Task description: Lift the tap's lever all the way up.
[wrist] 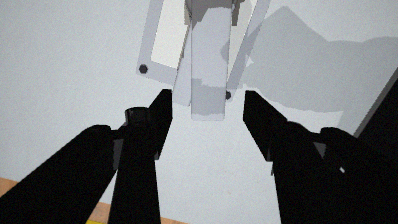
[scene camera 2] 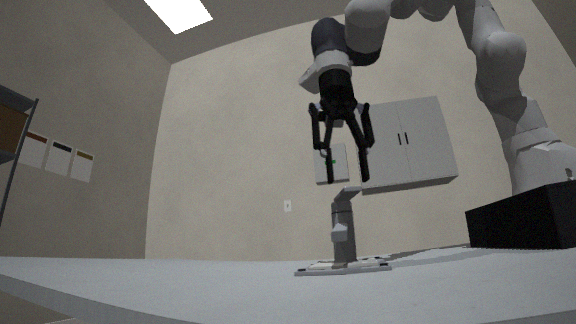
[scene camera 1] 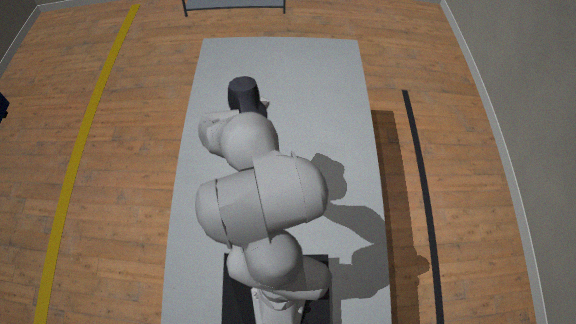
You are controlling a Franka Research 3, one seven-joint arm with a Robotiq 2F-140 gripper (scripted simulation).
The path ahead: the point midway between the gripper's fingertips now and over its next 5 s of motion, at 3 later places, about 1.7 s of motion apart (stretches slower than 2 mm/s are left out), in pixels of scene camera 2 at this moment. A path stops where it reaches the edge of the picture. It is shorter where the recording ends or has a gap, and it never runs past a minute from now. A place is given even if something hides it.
My gripper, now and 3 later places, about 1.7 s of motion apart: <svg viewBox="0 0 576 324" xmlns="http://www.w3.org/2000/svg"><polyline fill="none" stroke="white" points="348,181 351,199 350,199 347,188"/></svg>
